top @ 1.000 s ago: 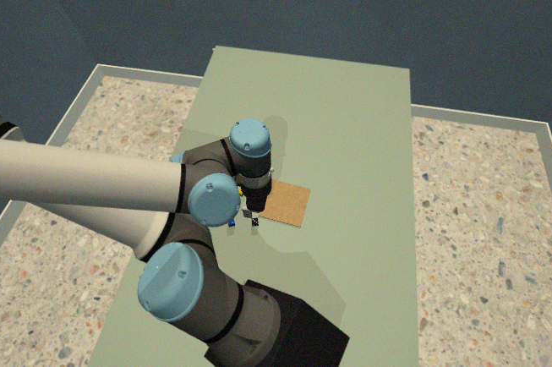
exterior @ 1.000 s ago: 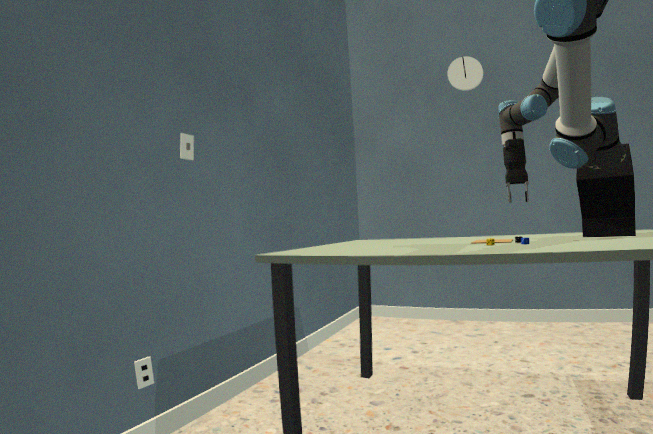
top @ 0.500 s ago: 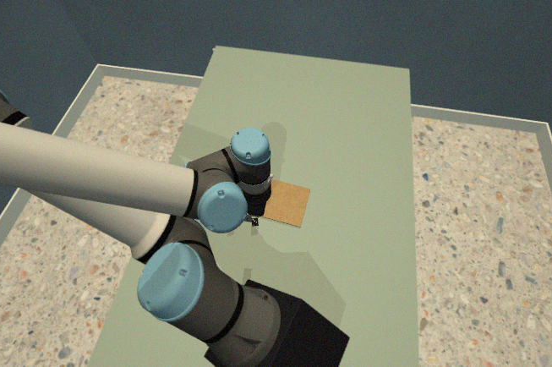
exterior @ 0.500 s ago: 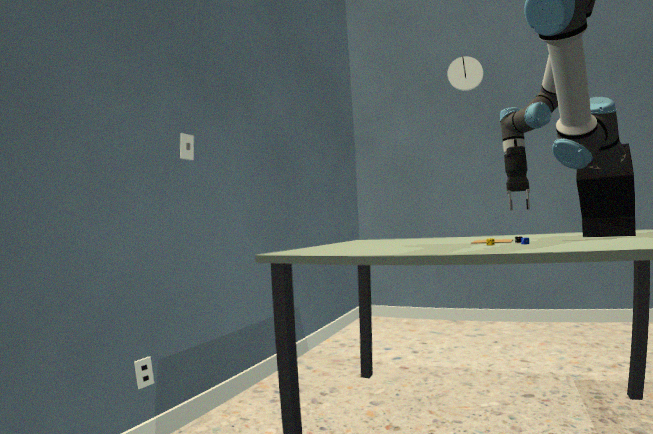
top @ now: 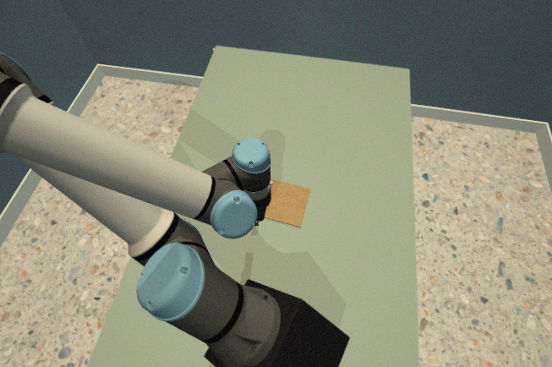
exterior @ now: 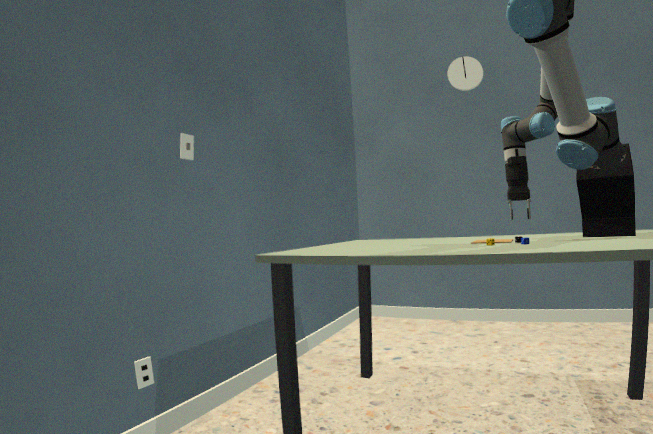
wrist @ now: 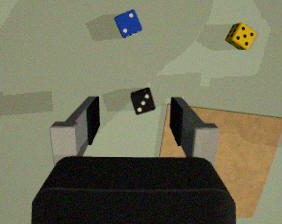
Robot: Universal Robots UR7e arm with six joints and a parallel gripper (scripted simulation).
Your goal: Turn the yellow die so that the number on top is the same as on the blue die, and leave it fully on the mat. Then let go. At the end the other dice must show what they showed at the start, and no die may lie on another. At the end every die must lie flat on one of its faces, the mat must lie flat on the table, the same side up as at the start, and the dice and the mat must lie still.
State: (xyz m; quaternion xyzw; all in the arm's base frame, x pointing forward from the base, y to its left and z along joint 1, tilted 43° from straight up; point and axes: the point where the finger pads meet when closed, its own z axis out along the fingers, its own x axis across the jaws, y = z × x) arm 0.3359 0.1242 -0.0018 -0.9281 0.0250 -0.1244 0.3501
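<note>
The black die is 1 cm ahead of my hand, 1 cm to the right of it and 8 cm below it. From my hand the other things lie so: blue die (1 cm behind, 7 cm to the left, 8 cm below); tan mat (10 cm ahead, 8 cm to the right, 9 cm below); yellow die (10 cm ahead, 6 cm to the left, 8 cm below).
</note>
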